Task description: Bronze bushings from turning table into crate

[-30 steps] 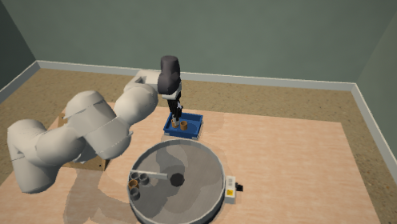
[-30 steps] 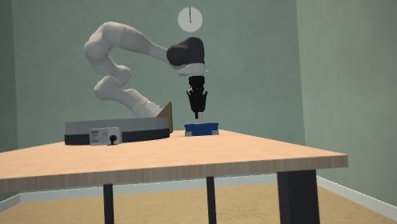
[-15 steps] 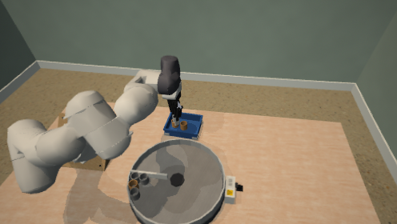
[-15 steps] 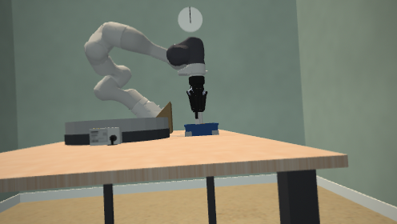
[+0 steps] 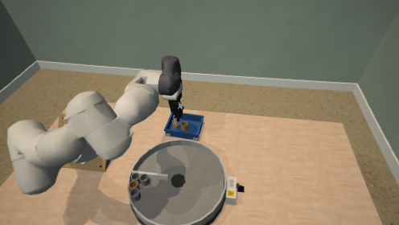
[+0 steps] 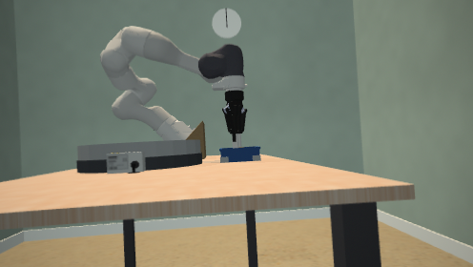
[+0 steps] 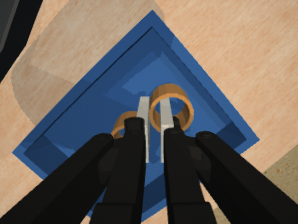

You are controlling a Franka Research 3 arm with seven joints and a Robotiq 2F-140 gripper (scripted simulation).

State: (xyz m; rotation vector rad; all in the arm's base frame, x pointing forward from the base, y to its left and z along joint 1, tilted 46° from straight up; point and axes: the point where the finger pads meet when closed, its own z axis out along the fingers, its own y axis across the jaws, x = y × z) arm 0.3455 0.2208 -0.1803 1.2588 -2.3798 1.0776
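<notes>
Right now my hand is 5 cm above the blue crate, 4 cm short of it and 1 cm to the right of it. Also, from my hand: grey turning table 34 cm to the right, 13 cm ahead, 2 cm below.
</notes>
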